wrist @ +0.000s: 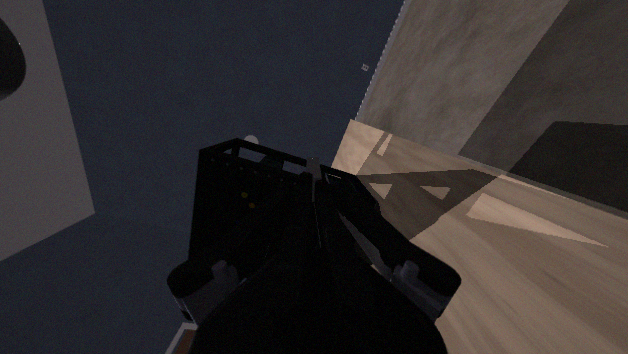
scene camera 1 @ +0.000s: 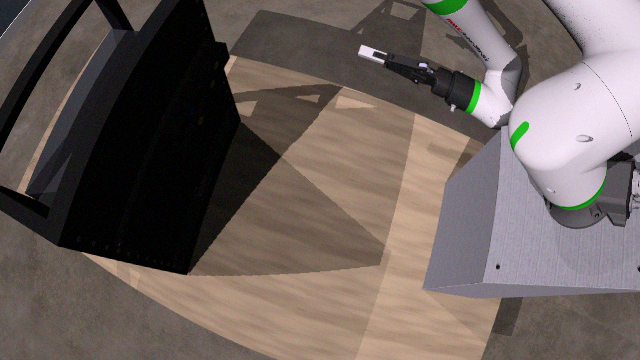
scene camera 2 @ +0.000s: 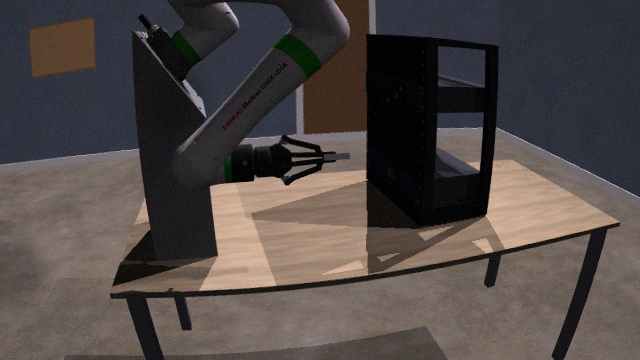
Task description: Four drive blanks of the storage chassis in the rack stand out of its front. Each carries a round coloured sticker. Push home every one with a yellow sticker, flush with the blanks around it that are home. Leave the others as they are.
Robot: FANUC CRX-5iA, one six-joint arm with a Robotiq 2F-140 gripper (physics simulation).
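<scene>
The black rack (scene camera 1: 75, 200) (scene camera 2: 427, 125) (wrist: 205, 190) stands on the table, its front in deep shadow. On the chassis front, yellow stickers (scene camera 1: 200, 120) (scene camera 1: 213, 84) (scene camera 1: 217, 65) show in scene camera 1. Small yellow stickers (scene camera 2: 387, 100) (scene camera 2: 396, 95) (scene camera 2: 400, 89) also show in scene camera 2. The wrist view shows a yellow sticker (wrist: 244, 195) and a more orange-looking one (wrist: 251, 205). A very faint bluish spot (scene camera 1: 193, 111) lies near them. Blank edges and how far they stand out are too dark to tell. My gripper (scene camera 1: 371, 53) (scene camera 2: 340, 156) (wrist: 312, 166) is shut and empty, apart from the rack front and lower than the stickers.
The wooden table (scene camera 1: 310, 310) (scene camera 2: 310, 250) (wrist: 500, 280) carries the rack and the grey robot pedestal (scene camera 1: 465, 215) (scene camera 2: 175, 200). The rack's open side shows a lower unit (scene camera 2: 455, 187) and an upper one (scene camera 2: 460, 99). A blue wall (wrist: 150, 75) stands behind the rack.
</scene>
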